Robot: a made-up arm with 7 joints.
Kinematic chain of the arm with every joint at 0, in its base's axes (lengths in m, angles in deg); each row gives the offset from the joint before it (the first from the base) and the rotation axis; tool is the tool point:
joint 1: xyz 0 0 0.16 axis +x
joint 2: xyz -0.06 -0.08 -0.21 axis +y
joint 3: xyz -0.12 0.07 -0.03 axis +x
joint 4: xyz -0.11 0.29 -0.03 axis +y
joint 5: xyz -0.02 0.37 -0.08 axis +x
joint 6: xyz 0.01 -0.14 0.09 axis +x
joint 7: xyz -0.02 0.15 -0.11 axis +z
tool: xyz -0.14 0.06 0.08
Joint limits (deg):
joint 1: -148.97..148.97
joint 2: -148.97..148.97
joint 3: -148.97..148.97
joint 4: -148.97..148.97
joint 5: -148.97..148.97
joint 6: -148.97..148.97
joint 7: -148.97..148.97
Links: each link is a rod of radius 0.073 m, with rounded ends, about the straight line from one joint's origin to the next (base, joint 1, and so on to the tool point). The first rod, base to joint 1, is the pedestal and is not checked.
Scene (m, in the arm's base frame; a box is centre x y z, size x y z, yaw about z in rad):
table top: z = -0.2
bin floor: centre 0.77 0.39 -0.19 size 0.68 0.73 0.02 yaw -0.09
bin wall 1: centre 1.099 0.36 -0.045 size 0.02 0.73 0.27 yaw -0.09
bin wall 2: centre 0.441 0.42 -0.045 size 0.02 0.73 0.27 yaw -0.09
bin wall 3: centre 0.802 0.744 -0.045 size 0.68 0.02 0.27 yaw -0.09
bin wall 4: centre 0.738 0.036 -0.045 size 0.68 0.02 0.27 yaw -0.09
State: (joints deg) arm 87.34 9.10 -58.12 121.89 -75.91 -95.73 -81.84
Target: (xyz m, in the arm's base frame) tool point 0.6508 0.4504 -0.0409
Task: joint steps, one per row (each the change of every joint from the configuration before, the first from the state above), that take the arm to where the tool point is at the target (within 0.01 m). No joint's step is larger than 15 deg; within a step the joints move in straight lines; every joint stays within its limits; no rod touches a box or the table.
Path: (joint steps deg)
1: 3.58 0.94 14.90 -14.88 -4.68 -6.98 8.61
2: 3.57 0.94 14.90 -14.88 -4.68 -6.98 8.60
3: 3.58 0.94 14.90 -14.87 -4.68 -6.98 8.61
4: -13.50 13.71 12.39 1.56 -5.18 -5.36 -1.05
5: -13.50 13.70 12.40 1.57 -5.17 -5.37 -1.05
6: -13.49 13.71 12.40 1.56 -5.17 -5.36 -1.04
7: -13.50 13.70 12.39 1.56 -5.17 -5.37 -1.05
8: -13.50 13.70 12.40 1.57 -5.18 -5.37 -1.05
9: -13.50 13.71 12.40 1.56 -5.17 -5.36 -1.05

